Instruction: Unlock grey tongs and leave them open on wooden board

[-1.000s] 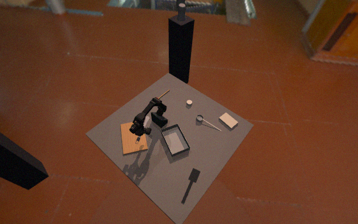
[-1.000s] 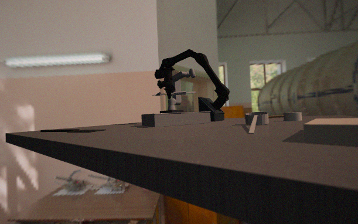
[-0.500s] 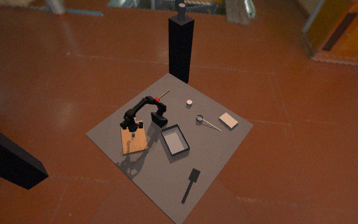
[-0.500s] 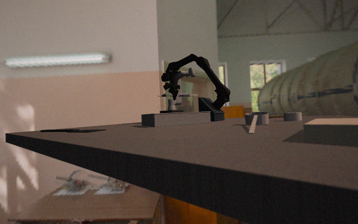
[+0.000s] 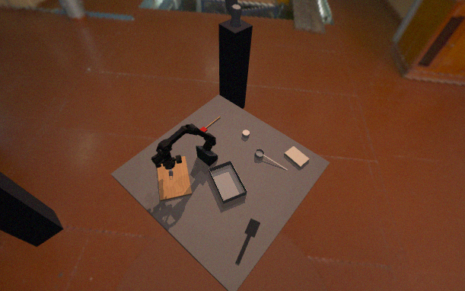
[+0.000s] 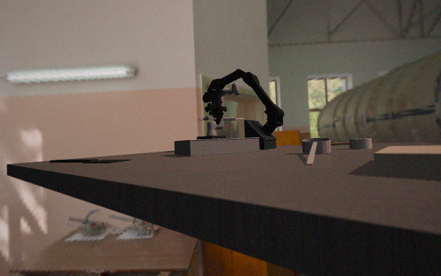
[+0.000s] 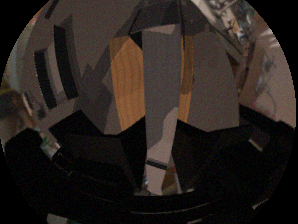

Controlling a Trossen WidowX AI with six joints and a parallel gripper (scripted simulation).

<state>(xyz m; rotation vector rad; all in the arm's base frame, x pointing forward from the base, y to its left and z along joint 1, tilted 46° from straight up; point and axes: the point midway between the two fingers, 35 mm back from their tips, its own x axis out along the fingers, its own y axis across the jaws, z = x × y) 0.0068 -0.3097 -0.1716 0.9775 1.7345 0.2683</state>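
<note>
My gripper tip is 15 cm above the wooden board. From my gripper tip the other things lie so: beige block (90 cm to the left, 54 cm ahead, 14 cm below); then black spatula (74 cm ahead, 15 cm below, 10 cm to the left); then roasting tin (32 cm ahead, 28 cm to the left, 13 cm below).
</note>
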